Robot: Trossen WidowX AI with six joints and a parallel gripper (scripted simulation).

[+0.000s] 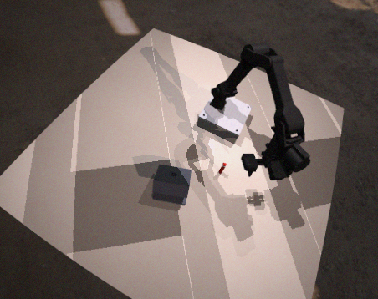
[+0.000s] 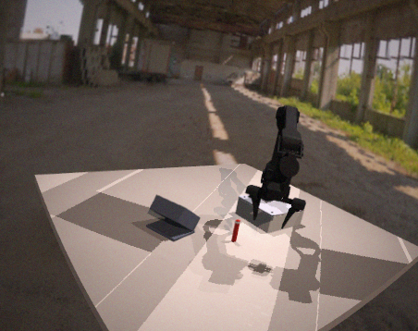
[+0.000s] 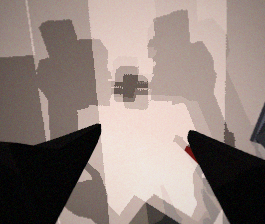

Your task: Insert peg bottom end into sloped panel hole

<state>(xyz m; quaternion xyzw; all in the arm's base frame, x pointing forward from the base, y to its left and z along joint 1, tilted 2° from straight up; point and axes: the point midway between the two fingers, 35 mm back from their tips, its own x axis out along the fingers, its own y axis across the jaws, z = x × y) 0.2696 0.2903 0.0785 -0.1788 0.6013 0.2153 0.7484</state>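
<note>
Right now the red peg is 140 mm to the right of my gripper tip and 70 mm below it. The rest, counted from my gripper tip: sloped grey panel: 280 mm to the right, 160 mm ahead, 70 mm below.
</note>
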